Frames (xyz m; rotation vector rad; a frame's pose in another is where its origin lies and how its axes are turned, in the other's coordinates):
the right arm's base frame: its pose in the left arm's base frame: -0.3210 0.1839 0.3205 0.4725 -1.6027 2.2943
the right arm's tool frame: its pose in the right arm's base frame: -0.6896 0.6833 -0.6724 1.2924 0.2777 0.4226
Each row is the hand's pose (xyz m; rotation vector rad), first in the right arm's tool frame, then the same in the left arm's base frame.
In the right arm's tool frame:
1: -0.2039 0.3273 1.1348 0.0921 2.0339 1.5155
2: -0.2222 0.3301 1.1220 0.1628 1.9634 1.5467
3: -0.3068 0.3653 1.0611 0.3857 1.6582 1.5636
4: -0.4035 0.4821 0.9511 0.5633 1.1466 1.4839
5: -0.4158 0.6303 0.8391 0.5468 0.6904 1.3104
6: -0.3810 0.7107 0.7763 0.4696 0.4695 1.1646
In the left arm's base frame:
1: 0.1986 0.3321 0.3812 1.7152 0.0208 -0.6032
2: 0.2170 0.3309 0.3684 1.6590 -0.0454 -0.6306
3: 0.3051 0.3030 0.3087 1.4472 -0.2690 -0.8115
4: 0.4157 0.1926 0.2053 1.0676 -0.4970 -1.1425
5: 0.4467 0.0400 0.1033 0.6868 -0.5584 -1.4943
6: 0.4224 -0.0484 0.0466 0.4839 -0.5251 -1.7156

